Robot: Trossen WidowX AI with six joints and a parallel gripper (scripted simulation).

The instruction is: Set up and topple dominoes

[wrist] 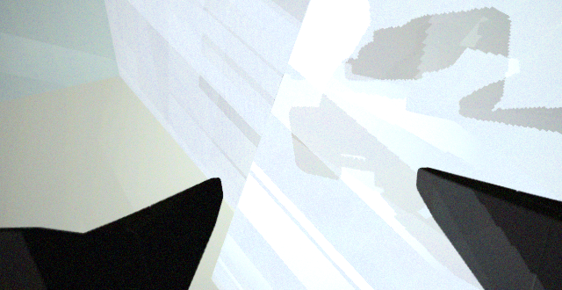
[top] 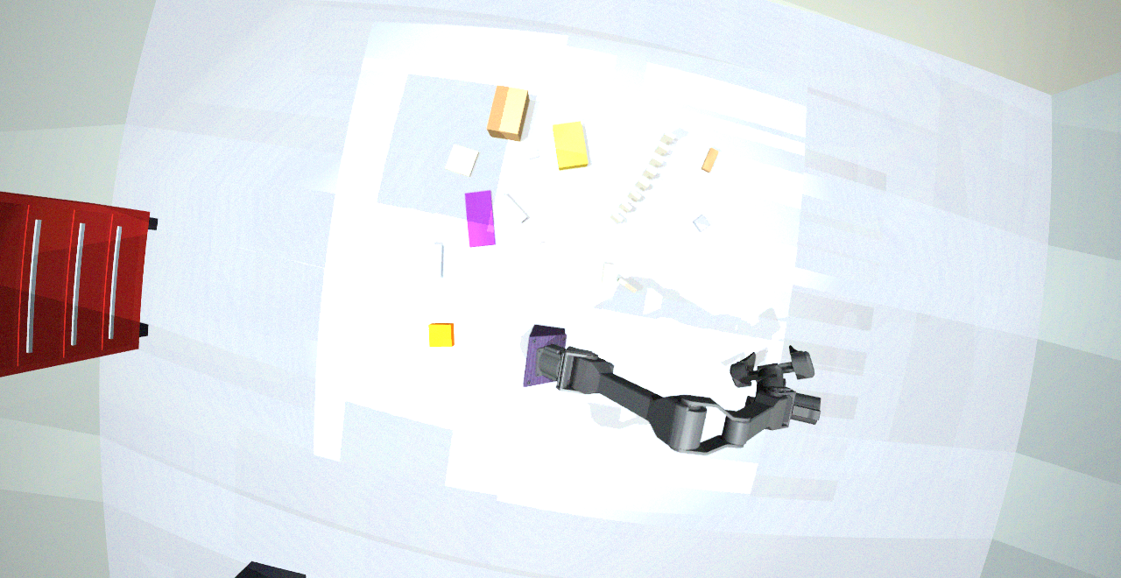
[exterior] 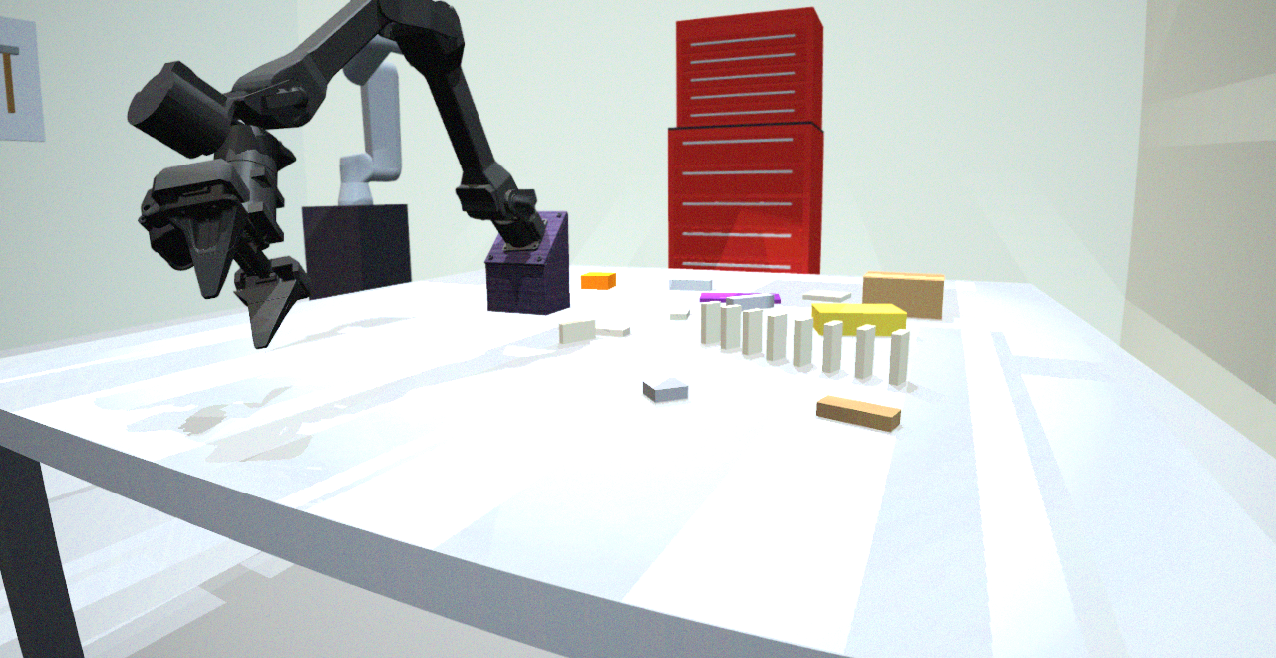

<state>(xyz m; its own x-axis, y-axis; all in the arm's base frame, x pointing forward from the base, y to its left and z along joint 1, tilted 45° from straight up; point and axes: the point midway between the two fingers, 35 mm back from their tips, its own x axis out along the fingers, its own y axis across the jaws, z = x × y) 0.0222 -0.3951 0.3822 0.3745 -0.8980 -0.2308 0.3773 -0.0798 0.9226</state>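
My gripper tip is now 48 cm short of the yellow block, 55 cm to the right of it and 7 cm above it. Round my gripper tip: magenta slab (28 cm ahead, 76 cm to the left, 8 cm below); then grey block (31 cm ahead, 19 cm to the left, 8 cm below); then brown block (48 cm ahead, 17 cm to the left, 8 cm below).
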